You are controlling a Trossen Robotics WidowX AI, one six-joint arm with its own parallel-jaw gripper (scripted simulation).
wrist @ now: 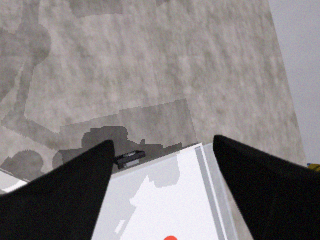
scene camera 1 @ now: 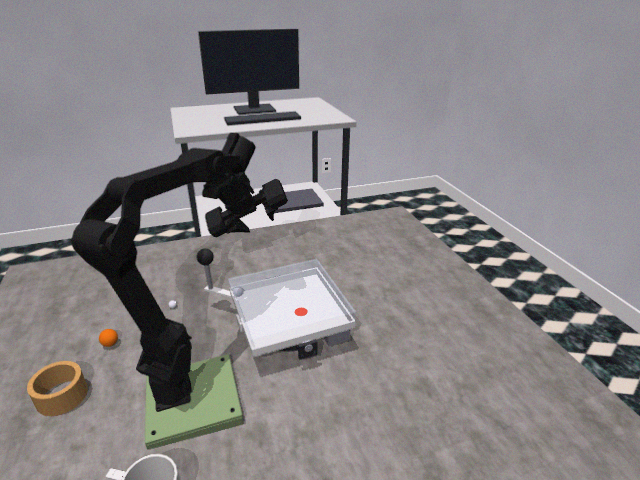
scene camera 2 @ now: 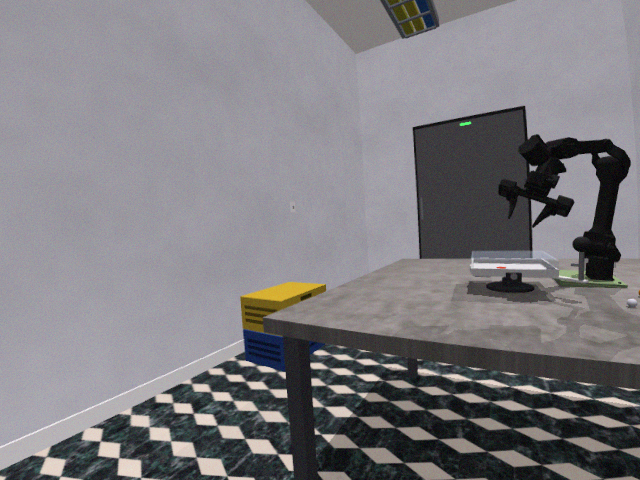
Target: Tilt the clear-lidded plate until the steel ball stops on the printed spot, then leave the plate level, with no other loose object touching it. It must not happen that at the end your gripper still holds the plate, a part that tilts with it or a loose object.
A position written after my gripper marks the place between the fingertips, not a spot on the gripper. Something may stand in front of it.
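Observation:
There is a clear-lidded plate [scene camera 1: 277, 308], [scene camera 2: 532, 264], [wrist: 185, 186] that I can see. With the plate I also see my own gripper [scene camera 1: 260, 225], [scene camera 2: 520, 222], [wrist: 163, 144].

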